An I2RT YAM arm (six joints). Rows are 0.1 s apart.
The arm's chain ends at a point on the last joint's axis. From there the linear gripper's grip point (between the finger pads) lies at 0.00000 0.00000 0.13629 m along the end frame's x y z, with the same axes.
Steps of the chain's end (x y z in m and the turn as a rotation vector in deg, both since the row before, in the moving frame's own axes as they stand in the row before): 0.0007 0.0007 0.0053 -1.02 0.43 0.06; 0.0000 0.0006 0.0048 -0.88 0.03 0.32; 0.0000 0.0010 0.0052 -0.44 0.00 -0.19; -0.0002 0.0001 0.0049 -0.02 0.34 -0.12; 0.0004 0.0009 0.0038 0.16 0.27 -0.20; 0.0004 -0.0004 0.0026 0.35 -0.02 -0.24; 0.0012 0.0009 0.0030 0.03 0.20 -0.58; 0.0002 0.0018 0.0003 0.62 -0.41 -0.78
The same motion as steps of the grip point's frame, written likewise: 0.0017 0.0031 0.0053 -1.02 0.43 0.06; 0.0001 0.0027 0.0048 -0.88 0.03 0.32; 0.0000 0.0020 0.0052 -0.44 0.00 -0.19; 0.0006 0.0001 0.0049 -0.02 0.34 -0.12; 0.0010 0.0005 0.0038 0.16 0.27 -0.20; 0.0004 -0.0012 0.0026 0.35 -0.02 -0.24; 0.0017 0.0008 0.0030 0.03 0.20 -0.58; -0.0008 0.0003 0.0003 0.62 -0.41 -0.78
